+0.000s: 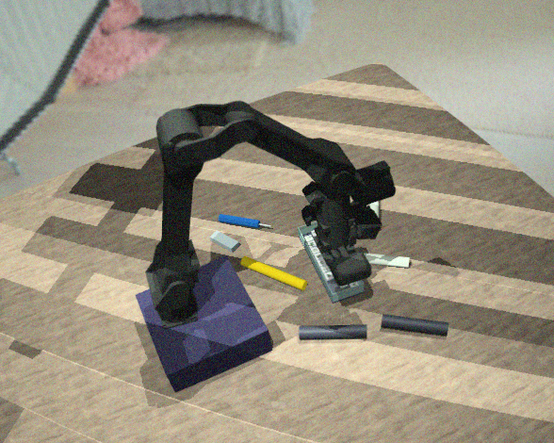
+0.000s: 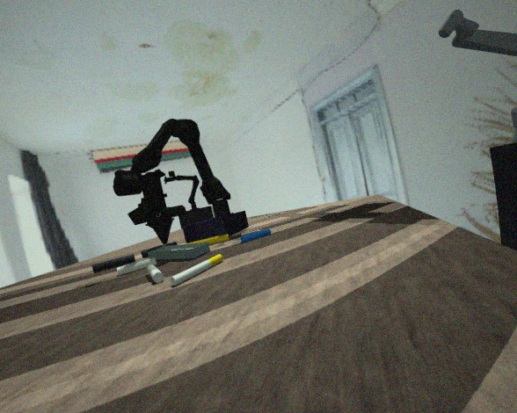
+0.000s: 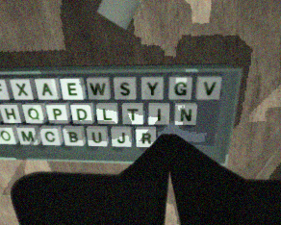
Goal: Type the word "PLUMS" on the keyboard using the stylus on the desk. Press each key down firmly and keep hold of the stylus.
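My gripper tip is now 21 cm to the right of the blue stylus, 12 cm past it and 3 cm above it. Also, from my gripper tip: thin grey tip 19 cm to the left, 9 cm behind, 3 cm below; then grey block 19 cm behind, 18 cm to the left, 3 cm below; then yellow marker 11 cm behind, 6 cm to the left, 3 cm below.
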